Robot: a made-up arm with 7 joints. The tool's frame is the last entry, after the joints.
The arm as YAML. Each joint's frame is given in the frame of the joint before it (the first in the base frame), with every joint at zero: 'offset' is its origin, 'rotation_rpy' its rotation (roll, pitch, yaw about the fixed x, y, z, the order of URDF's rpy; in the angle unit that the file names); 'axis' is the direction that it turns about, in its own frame. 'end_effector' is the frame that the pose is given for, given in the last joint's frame.
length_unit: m
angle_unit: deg
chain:
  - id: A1
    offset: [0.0, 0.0, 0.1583]
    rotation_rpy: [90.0, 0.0, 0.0]
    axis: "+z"
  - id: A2
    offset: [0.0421, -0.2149, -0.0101]
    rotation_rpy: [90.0, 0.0, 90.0]
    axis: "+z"
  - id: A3
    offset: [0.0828, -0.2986, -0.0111]
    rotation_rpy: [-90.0, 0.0, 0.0]
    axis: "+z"
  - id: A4
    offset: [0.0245, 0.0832, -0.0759]
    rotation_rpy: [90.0, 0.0, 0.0]
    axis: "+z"
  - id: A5
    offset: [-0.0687, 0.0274, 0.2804]
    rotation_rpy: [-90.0, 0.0, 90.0]
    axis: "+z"
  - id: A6
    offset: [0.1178, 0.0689, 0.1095]
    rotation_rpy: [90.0, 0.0, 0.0]
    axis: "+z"
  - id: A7
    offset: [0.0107, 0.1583, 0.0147]
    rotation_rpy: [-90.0, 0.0, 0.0]
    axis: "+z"
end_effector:
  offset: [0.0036, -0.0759, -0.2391]
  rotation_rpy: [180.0, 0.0, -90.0]
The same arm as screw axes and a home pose.
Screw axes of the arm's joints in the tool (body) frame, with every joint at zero. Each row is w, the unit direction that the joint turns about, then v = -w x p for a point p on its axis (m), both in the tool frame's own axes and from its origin. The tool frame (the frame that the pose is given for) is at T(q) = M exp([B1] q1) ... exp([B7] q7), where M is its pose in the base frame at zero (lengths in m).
B1 = (0, -1, 0, 0.205, 0, 0.2499)
B2 = (1, 0, 0, 0, -0.0099, 0.215)
B3 = (0, -1, 0, 0.0729, 0, 0.2189)
B4 = (1, 0, 0, 0, 0.0974, -0.1595)
B5 = (0, 0, -1, -0.1321, -0.0217, 0)
B6 = (1, 0, 0, 0, -0.0808, -0.0143)
B7 = (0, 0, -1, -0.0036, -0.0759, 0)
M: xyz 0.2499 0.2251 -0.0467 (m) rpy 0 0 0 (rad, as in URDF)

